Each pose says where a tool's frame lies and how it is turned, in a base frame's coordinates. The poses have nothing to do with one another.
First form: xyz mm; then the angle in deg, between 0 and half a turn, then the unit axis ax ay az.
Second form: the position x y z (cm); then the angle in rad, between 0 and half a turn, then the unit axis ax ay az. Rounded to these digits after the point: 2 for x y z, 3 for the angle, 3 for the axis.
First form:
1: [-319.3, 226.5, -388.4, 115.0, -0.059, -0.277, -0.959]
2: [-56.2, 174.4, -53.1, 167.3, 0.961, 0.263, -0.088]
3: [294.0, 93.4, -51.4, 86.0, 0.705, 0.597, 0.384]
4: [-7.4, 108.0, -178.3, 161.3, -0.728, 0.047, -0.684]
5: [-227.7, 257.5, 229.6, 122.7, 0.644, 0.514, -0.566]
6: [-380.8, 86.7, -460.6, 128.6, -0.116, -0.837, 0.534]
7: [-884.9, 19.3, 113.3, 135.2, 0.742, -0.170, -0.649]
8: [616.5, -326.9, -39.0, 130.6, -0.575, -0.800, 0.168]
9: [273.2, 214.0, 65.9, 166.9, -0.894, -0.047, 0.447]
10: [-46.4, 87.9, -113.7, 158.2, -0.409, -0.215, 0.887]
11: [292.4, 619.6, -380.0, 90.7, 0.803, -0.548, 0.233]
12: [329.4, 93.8, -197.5, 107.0, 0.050, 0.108, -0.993]
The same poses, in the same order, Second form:
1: [-31.93, 22.65, -38.84, 2.007, -0.059, -0.277, -0.959]
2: [-5.62, 17.44, -5.31, 2.920, 0.961, 0.263, -0.088]
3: [29.40, 9.34, -5.14, 1.501, 0.705, 0.597, 0.384]
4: [-0.74, 10.80, -17.83, 2.815, -0.728, 0.047, -0.684]
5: [-22.77, 25.75, 22.96, 2.142, 0.644, 0.514, -0.566]
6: [-38.08, 8.67, -46.06, 2.244, -0.116, -0.837, 0.534]
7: [-88.49, 1.93, 11.33, 2.360, 0.742, -0.170, -0.649]
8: [61.65, -32.69, -3.90, 2.279, -0.575, -0.800, 0.168]
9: [27.32, 21.40, 6.59, 2.913, -0.893, -0.047, 0.447]
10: [-4.64, 8.79, -11.37, 2.761, -0.409, -0.215, 0.887]
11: [29.24, 61.96, -38.00, 1.583, 0.803, -0.548, 0.233]
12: [32.94, 9.38, -19.75, 1.868, 0.050, 0.108, -0.993]
